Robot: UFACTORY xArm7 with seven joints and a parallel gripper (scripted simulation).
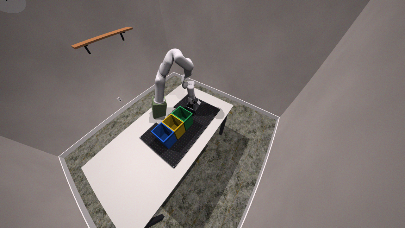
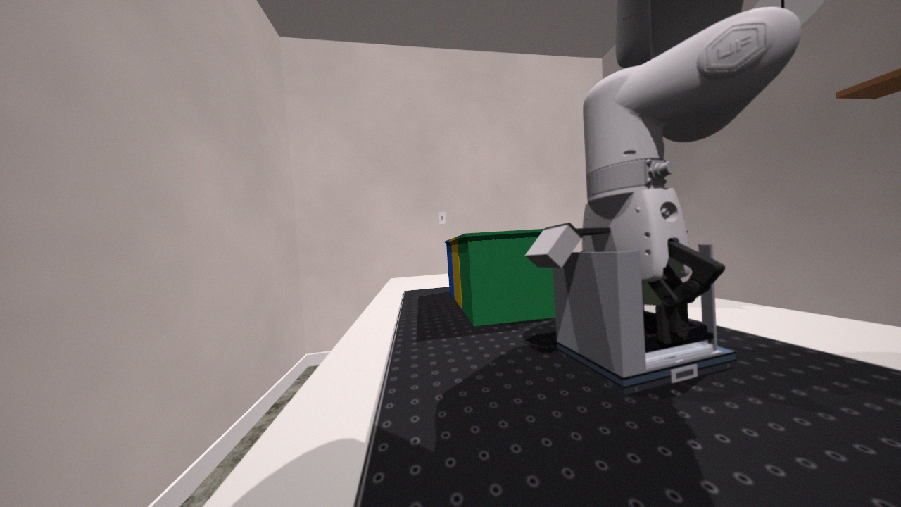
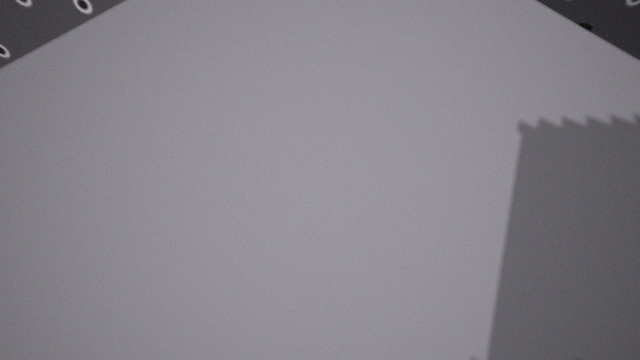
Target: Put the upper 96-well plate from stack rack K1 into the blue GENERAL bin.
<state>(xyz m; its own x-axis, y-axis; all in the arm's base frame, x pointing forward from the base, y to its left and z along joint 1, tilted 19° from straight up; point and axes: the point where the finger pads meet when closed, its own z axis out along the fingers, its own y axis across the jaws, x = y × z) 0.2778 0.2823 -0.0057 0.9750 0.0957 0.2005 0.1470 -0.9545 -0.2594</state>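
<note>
Now: hand 1 cm above the black 96-well plate. Round my hand: white plate (3 cm below); thin rack post (7 cm behind, 3 cm to the left, 3 cm above); grey rack wall (7 cm ahead, 3 cm above, 1 cm to the left).
</note>
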